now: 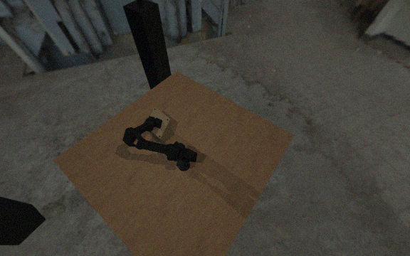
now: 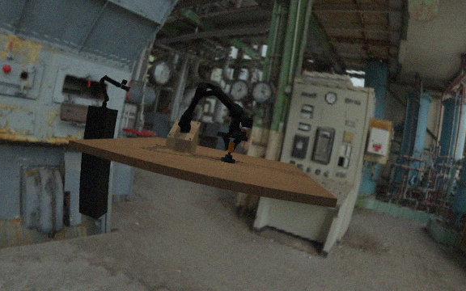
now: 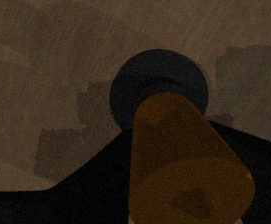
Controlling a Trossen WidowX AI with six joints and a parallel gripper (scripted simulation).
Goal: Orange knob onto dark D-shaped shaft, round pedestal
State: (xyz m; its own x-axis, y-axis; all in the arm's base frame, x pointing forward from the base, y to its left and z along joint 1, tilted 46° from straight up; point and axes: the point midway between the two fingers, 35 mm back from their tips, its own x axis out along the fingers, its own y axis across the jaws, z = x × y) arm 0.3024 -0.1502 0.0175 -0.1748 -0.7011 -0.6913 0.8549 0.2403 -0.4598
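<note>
My gripper tip is 2 cm below the orange knob. The rest, counted from my gripper tip: dark round pedestal (4 cm below).
</note>
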